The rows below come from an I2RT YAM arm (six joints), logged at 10 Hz.
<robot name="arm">
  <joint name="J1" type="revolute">
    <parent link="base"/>
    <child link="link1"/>
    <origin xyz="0 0 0.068"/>
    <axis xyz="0 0 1"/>
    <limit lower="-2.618" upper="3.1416"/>
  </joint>
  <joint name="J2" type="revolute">
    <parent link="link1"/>
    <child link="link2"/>
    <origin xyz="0.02 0.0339 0.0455" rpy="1.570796 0 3.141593"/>
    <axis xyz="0 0 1"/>
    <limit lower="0" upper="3.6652"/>
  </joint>
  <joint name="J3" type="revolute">
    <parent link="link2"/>
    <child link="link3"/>
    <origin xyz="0.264 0 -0.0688" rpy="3.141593 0 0"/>
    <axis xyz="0 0 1"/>
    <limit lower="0" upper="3.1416"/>
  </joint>
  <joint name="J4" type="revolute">
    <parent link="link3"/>
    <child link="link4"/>
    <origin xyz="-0.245 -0.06 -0.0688" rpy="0 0 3.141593"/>
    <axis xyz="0 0 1"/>
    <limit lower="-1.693" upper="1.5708"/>
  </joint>
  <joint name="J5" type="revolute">
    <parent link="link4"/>
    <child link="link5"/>
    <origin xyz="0.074 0.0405 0.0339" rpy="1.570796 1.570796 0"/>
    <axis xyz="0 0 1"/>
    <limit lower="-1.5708" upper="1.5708"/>
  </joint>
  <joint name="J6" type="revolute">
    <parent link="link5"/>
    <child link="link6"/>
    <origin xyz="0 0.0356 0.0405" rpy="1.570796 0 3.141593"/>
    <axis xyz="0 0 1"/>
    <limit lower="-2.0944" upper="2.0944"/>
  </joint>
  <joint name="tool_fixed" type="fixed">
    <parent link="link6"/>
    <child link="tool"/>
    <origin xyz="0 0 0" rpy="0 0 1.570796"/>
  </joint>
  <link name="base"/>
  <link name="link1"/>
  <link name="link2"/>
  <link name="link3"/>
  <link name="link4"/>
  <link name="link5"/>
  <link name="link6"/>
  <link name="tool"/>
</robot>
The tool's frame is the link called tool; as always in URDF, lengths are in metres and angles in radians.
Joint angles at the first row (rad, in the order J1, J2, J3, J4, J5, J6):
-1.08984, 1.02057, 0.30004, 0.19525, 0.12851, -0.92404
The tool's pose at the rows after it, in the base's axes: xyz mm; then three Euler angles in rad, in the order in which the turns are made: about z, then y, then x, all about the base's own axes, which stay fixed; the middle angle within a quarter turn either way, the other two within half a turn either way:
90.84, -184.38, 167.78, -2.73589, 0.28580, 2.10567
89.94, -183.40, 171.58, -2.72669, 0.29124, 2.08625
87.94, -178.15, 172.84, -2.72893, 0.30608, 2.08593
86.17, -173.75, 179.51, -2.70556, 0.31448, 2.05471
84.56, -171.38, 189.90, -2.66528, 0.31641, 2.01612
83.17, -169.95, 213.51, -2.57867, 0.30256, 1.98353
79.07, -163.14, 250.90, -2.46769, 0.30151, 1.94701
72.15, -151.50, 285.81, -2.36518, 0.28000, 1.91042
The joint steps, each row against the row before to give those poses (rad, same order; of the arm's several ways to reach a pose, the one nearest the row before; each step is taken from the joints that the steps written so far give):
-0.00039, 0.03167, 0.01128, 0.02973, 0.00346, -0.00105
-0.00218, -0.02141, 0.00007, -0.00179, -0.00285, 0.00006
0.00079, -0.04107, -0.01137, -0.02603, -0.01368, -0.00240
0.00248, -0.05338, -0.00244, -0.02001, 0.00064, 0.01139
-0.00078, -0.04877, 0.01347, -0.02567, 0.00507, 0.02365
0.00077, -0.05849, 0.06865, -0.09918, 0.02032, 0.07332
-0.00149, -0.07880, 0.11507, -0.15931, 0.00591, 0.09460
0.00138, -0.06492, 0.11237, -0.14591, 0.02828, 0.08744

